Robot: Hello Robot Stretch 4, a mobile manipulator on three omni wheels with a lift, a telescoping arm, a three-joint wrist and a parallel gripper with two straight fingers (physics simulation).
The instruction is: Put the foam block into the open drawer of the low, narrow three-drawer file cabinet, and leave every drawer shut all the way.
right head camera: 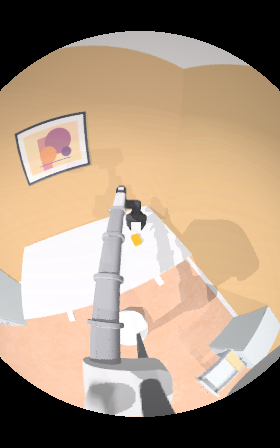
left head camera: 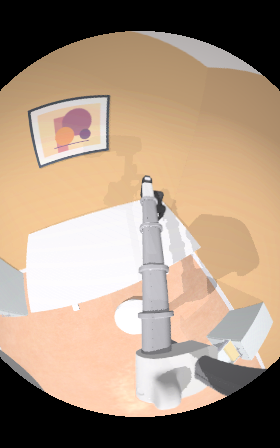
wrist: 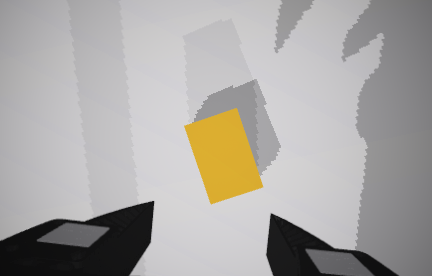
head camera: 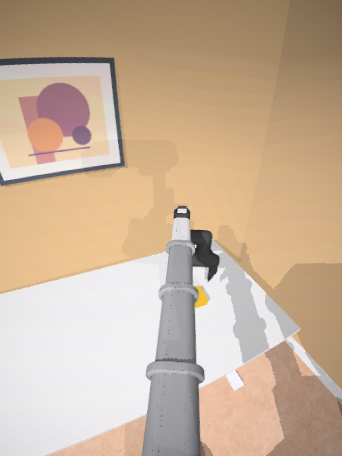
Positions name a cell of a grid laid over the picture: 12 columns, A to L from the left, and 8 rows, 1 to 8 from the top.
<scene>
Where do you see a framed picture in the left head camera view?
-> C3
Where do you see a white desk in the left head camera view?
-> D5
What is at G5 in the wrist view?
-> A yellow foam block.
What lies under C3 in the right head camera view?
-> A framed picture.
</scene>
